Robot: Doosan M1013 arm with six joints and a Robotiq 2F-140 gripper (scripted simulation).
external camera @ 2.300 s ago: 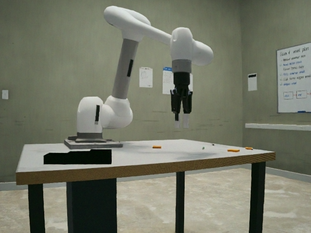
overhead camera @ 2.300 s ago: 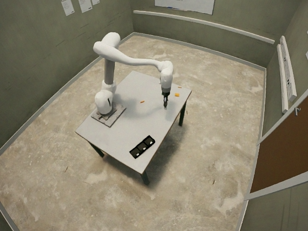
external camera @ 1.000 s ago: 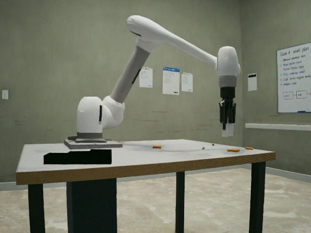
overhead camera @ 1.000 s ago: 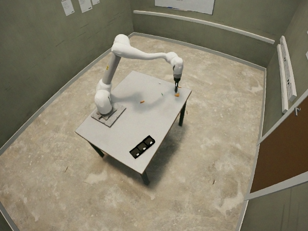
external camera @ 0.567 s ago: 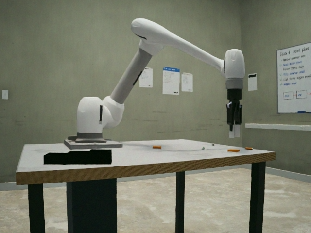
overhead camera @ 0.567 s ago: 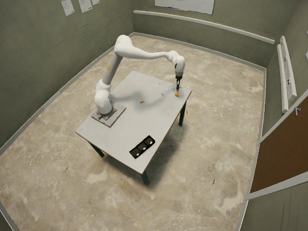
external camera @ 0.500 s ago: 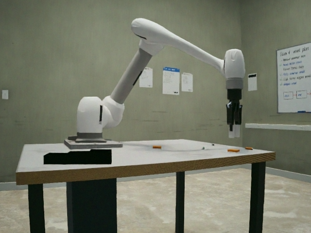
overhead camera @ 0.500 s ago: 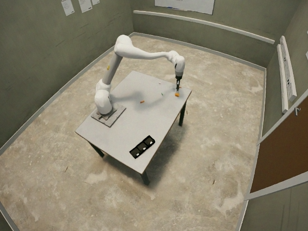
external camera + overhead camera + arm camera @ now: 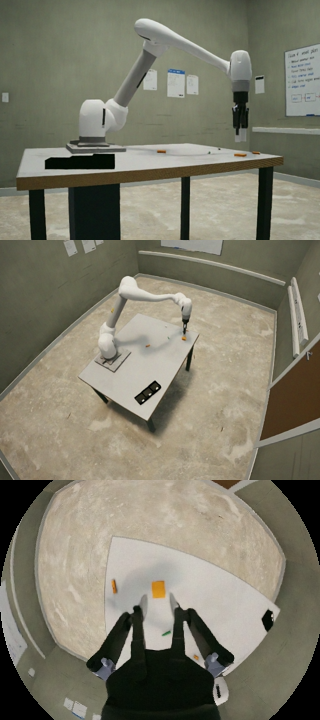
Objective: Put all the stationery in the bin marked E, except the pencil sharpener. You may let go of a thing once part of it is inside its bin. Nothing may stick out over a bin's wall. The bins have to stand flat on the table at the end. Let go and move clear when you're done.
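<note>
My hand is 10 cm above the orange object. From my hand the other things lie so: black bin: 77 cm to the right, 8 cm below, 7 cm ahead; green piece: 15 cm behind, 10 cm below, 9 cm to the right.
</note>
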